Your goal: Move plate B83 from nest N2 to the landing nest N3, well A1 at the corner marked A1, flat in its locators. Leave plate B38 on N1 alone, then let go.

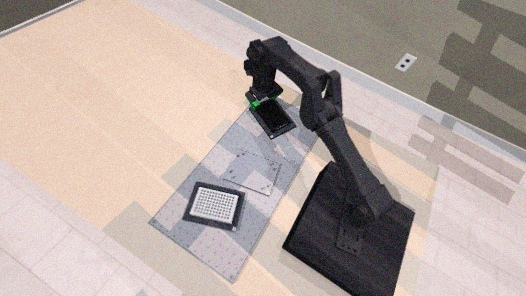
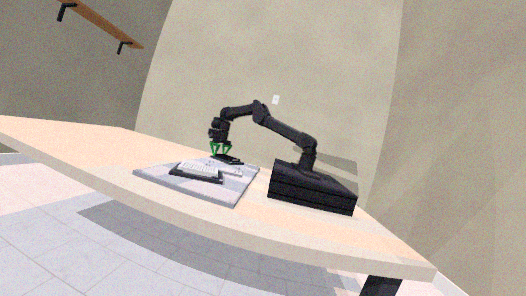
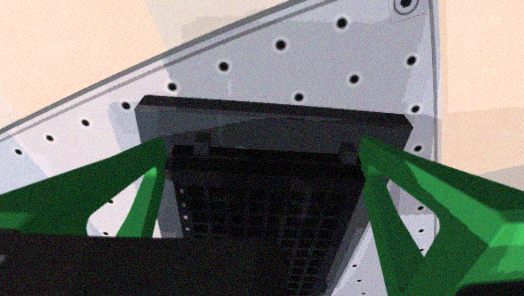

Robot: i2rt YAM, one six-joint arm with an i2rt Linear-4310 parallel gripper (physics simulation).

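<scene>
Black well plate B83 [image 1: 273, 115] [image 2: 229, 158] [image 3: 264, 206] sits in the dark nest N2 [image 1: 290, 129] [image 3: 271, 125] at the far end of the grey breadboard [image 1: 216, 250] [image 3: 311, 55]. My gripper [image 1: 262, 102] [image 2: 220, 151] [image 3: 262, 148], with green fingers, is shut on the plate's far short end, one finger on each long side. White well plate B38 [image 1: 215, 204] [image 2: 198, 168] lies in the dark nest N1 [image 1: 189, 206] at the near end. The landing nest N3 [image 1: 253, 171] [image 2: 233, 172], a pale slab with small locator pins, lies between them and holds nothing.
The arm's black base block [image 1: 330, 239] [image 2: 312, 187] stands on the table right of the breadboard. The arm reaches over the board's far right corner. A wooden wall shelf [image 2: 99, 23] hangs high at the back left.
</scene>
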